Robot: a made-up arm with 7 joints. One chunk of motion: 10 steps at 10 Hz.
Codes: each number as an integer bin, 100 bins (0 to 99) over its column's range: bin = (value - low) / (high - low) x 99, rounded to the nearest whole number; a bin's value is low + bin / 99 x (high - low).
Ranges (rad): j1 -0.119..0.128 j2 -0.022..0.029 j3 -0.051..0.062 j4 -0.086..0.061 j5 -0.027..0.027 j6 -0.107..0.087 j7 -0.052..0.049
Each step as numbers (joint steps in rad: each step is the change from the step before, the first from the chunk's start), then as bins.
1 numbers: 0.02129 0.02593 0.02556 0.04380 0.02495 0.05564 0.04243
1 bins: 56 93 67 87 95 83 93
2 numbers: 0.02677 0.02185 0.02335 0.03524 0.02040 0.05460 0.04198
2 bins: 58 85 65 82 87 82 92
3 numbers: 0.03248 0.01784 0.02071 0.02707 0.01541 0.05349 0.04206
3 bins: 61 77 63 76 78 82 92
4 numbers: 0.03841 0.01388 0.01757 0.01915 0.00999 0.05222 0.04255
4 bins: 63 70 60 71 68 81 93
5 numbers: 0.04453 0.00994 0.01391 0.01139 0.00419 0.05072 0.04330
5 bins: 66 62 57 66 57 80 93
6 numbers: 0.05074 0.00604 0.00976 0.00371 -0.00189 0.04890 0.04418
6 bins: 68 54 53 60 46 80 94
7 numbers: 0.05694 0.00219 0.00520 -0.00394 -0.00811 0.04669 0.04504
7 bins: 71 47 49 55 35 78 95
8 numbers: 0.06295 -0.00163 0.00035 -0.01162 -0.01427 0.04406 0.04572
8 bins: 73 40 45 50 23 77 96
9 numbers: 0.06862 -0.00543 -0.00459 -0.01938 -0.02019 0.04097 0.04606
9 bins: 75 32 41 45 12 76 96
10 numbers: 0.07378 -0.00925 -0.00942 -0.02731 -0.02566 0.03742 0.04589
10 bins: 77 25 36 40 2 74 96
